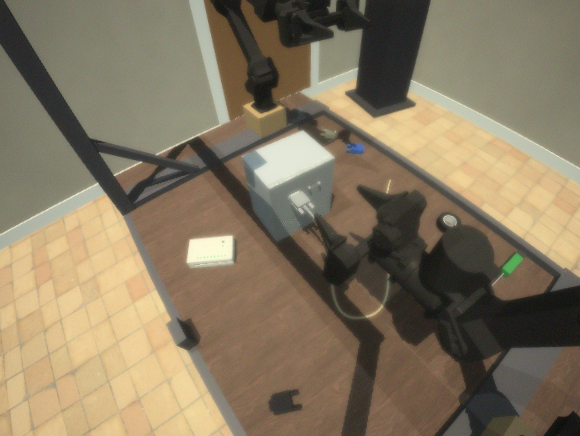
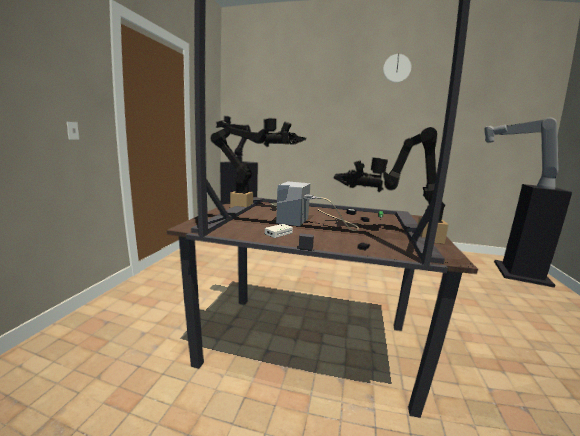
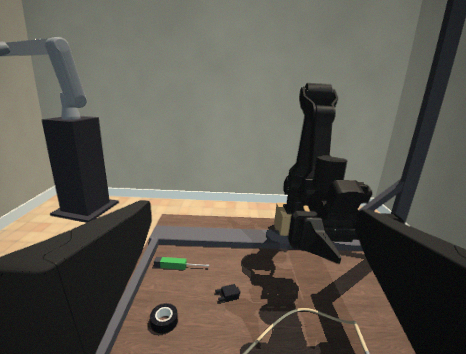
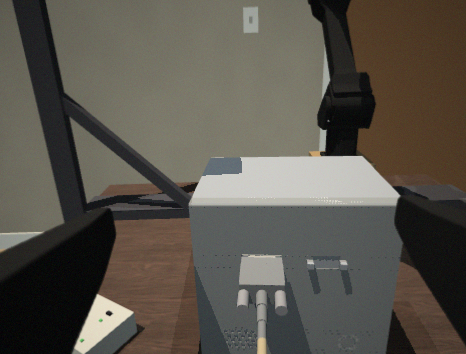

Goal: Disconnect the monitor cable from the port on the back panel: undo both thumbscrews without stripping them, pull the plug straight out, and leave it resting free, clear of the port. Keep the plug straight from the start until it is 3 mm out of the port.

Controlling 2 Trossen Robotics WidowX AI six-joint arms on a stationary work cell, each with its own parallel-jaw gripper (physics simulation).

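Places are measured from the left arm's base along level axes (x right, y ahead, z up), in millimetres.
Pixels of known places: left gripper, fingertip midpoint: (image 1: 352,29) (image 2: 304,138) (image 3: 255,215); right gripper, fingertip midpoint: (image 1: 337,200) (image 2: 334,176) (image 4: 254,215); left arm's base, origin of the base link: (image 1: 263,106) (image 2: 242,192); right arm's base, origin of the base link: (image 3: 294,209).
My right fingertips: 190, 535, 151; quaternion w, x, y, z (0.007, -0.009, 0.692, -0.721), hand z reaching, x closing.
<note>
For each thing: its top centre in the pictures, then the offset to it from my right fingertips, as dx, dy, dz. "spot": a spot on its surface instead.
- monitor cable's grey plug, surface spot: (image 4: 262,270) (image 1: 300,198) spot: -10, -111, -100
- grey box, middle of its top: (image 4: 289,177) (image 1: 288,157) (image 2: 295,184) -40, -189, -58
- left thumbscrew, middle of its top: (image 4: 261,285) (image 1: 304,204) -8, -94, -100
- white router, middle of its top: (image 4: 78,311) (image 1: 209,248) (image 2: 279,227) +186, -201, -213
- Tape roll, middle of its top: (image 3: 163,314) (image 1: 450,220) -323, +91, -221
- green screwdriver, middle of its top: (image 1: 508,268) (image 3: 181,260) -319, +261, -223
- black adapter, middle of its top: (image 3: 228,290) -193, +169, -227
- blue part, middle of its top: (image 1: 355,146) -344, -266, -227
- dark clip-like part, middle of its top: (image 1: 284,402) +231, +155, -227
The monitor cable's grey plug (image 1: 300,199) (image 4: 262,270) sits against the back panel of the grey box (image 1: 290,160) (image 2: 292,205) (image 4: 300,180) and hides the port behind it. The left thumbscrew (image 4: 243,299) and right thumbscrew (image 4: 281,302) flank the cable exit; their thread engagement cannot be seen. The pale cable (image 1: 361,317) (image 3: 302,309) (image 4: 262,345) loops onto the table. My right gripper (image 1: 339,203) (image 2: 336,176) (image 4: 254,215) is open and empty, facing the panel from some distance. My left gripper (image 1: 350,28) (image 2: 304,138) (image 3: 255,215) is open and empty, high above the table.
A second, narrow connector (image 4: 327,264) is right of the plug. A white router (image 1: 211,251) (image 2: 278,230) lies beside the box. Tape roll (image 1: 449,221) (image 3: 164,317), green screwdriver (image 1: 512,264) (image 3: 173,263), black adapter (image 3: 230,292), blue part (image 1: 356,149) and dark clip-like part (image 1: 285,402) lie around.
</note>
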